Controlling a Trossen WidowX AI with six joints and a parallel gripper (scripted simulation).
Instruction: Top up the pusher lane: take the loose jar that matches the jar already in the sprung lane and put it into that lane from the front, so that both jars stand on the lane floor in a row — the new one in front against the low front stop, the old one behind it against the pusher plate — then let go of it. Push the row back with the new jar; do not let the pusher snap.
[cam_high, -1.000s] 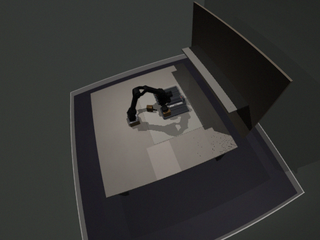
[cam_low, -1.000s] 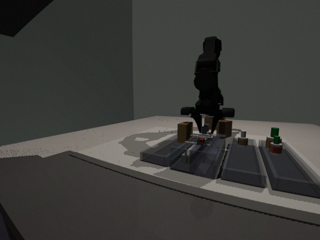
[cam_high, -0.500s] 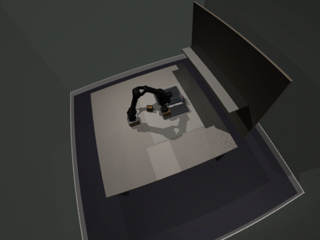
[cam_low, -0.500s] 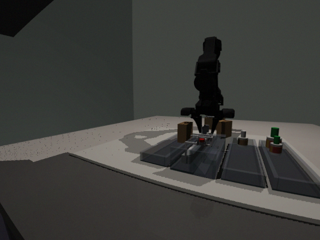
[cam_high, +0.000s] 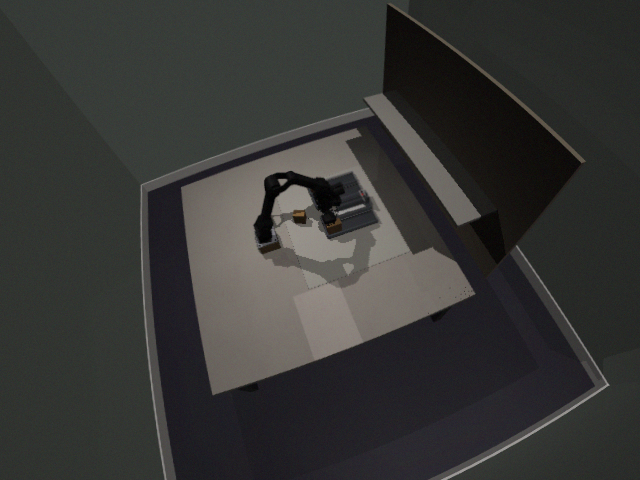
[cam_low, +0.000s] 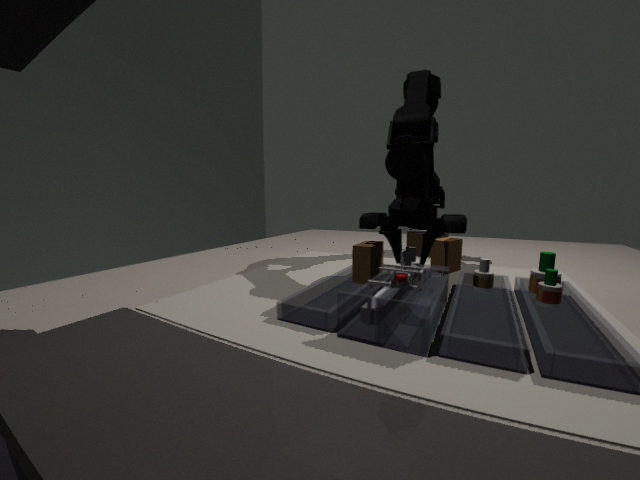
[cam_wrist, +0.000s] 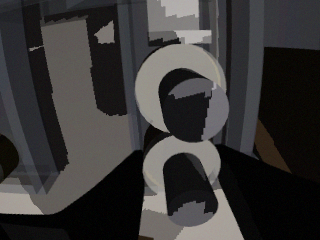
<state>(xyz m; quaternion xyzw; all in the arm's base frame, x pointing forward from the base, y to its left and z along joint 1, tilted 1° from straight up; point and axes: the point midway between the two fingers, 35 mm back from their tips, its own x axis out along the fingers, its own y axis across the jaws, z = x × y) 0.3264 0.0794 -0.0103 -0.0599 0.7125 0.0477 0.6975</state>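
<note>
My gripper tip is now 140 mm short of the sprung lane, 50 mm to the right of it and 10 mm above it.
</note>
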